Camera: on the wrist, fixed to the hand. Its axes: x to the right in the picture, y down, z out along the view.
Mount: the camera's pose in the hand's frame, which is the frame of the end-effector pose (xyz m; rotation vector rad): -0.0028 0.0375 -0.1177 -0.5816 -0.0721 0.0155
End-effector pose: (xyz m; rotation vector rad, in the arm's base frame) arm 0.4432 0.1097 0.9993 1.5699 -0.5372 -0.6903
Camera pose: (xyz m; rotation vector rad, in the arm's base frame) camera 0.5259 0.1910 1.0420 0.9991 -0.3560 -0.8070
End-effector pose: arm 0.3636 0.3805 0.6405 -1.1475 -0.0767 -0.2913
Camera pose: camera 0.3605 0.2885 0.5581 -1.7355 -0.0470 -0.2652
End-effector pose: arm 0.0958 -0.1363 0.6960 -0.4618 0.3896 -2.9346
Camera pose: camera 0.0647 -0.1444 0.5767 -0.6190 1.2360 -2.7372
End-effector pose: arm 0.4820 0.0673 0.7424 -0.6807 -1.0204 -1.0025
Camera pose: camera 0.5591 -0.0156 0.6930 -1.2047 -0.7797 -1.2816
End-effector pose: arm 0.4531 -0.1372 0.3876 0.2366 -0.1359 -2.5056
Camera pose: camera 0.5003 -0.1709 0.2785 -0.0946 0.5527 -2.4184
